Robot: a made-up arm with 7 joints. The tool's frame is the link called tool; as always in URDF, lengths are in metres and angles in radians. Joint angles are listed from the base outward.
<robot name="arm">
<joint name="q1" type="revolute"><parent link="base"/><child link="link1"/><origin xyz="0 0 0.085" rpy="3.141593 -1.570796 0"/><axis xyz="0 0 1"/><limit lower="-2.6" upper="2.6"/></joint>
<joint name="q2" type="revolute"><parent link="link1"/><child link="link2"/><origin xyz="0.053 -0.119 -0.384" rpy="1.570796 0 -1.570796"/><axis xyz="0 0 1"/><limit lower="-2.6" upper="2.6"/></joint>
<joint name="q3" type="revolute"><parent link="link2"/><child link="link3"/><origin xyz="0.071 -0.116 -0.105" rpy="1.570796 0 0"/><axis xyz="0 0 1"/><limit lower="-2.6" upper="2.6"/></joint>
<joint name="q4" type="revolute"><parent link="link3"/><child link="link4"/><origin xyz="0.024 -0.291 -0.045" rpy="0 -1.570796 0"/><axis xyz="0 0 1"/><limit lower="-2.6" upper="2.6"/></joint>
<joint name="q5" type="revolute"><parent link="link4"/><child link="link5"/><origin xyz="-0.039 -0.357 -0.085" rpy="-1.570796 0 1.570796"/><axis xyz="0 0 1"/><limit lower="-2.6" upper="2.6"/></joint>
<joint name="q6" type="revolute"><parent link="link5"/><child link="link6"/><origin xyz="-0.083 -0.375 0.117" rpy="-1.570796 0 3.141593"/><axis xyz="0 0 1"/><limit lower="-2.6" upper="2.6"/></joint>
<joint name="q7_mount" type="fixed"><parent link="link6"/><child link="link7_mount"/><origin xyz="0.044 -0.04 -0.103" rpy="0 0 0"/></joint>
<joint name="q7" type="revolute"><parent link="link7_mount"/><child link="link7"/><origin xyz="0.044 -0.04 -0.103" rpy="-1.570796 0 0"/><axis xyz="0 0 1"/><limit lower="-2.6" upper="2.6"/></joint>
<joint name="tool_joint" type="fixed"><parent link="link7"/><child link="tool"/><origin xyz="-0.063 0.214 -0.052" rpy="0 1.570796 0"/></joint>
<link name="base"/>
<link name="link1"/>
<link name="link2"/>
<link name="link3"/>
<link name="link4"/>
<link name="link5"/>
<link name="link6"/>
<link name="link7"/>
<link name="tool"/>
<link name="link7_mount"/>
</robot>
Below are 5 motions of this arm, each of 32 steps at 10 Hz.
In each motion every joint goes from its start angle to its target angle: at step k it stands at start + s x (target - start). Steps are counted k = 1, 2, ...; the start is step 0. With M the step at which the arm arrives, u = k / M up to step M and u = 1 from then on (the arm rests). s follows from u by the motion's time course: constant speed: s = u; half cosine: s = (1 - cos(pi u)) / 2; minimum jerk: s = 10 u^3 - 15 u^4 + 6 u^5.
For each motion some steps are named. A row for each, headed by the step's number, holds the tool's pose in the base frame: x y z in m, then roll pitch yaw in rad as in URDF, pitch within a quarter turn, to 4 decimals.
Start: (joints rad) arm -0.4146 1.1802 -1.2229 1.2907 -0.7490 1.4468 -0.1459
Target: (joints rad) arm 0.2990 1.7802 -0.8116 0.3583 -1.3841 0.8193 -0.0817
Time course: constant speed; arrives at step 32
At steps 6, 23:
6: -0.8480 0.6071 0.6356 2.2800 -0.8206 1.9652
23: -0.6813 0.1895 0.9611 -0.5735 -1.2002 -1.5397

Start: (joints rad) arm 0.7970 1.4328 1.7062 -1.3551 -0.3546 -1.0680 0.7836
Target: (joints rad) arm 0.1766 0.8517 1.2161 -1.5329 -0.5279 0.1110 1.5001
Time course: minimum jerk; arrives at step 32
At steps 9, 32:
9: -0.0600 -0.1457 0.1519 2.8730 -0.5665 3.0199
32: -0.1010 -0.1786 0.3055 2.6044 0.5382 -2.3377

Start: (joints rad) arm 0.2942 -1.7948 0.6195 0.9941 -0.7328 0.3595 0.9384
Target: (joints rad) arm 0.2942 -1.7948 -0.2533 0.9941 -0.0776 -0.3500 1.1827
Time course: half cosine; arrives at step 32
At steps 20, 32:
20: -0.3868 -0.3323 0.8785 -1.5009 -1.1541 1.8725
32: -0.2159 -0.2471 0.8114 -0.9276 -0.9070 1.5797

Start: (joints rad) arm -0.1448 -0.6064 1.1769 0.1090 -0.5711 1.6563 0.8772
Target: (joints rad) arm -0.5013 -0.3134 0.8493 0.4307 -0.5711 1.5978 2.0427
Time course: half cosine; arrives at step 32
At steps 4, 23, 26, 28, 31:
4: -0.8289 1.0375 0.3008 -2.4106 0.2816 2.3799
23: -0.7799 1.1595 0.4282 2.9477 0.2801 2.3205
26: -0.7849 1.1625 0.4386 2.8232 0.2847 2.3118
28: -0.7882 1.1629 0.4425 2.7642 0.2873 2.3077
31: -0.7912 1.1628 0.4452 2.7185 0.2895 2.3046

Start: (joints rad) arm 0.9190 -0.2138 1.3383 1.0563 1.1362 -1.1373 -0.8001
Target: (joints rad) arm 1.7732 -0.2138 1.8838 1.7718 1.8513 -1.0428 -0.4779
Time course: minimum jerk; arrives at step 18
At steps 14, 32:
14: -1.0130 -0.0273 0.6858 0.1711 -0.2901 1.8952
32: -1.0176 -0.0469 0.6479 0.1008 -0.2819 1.9584

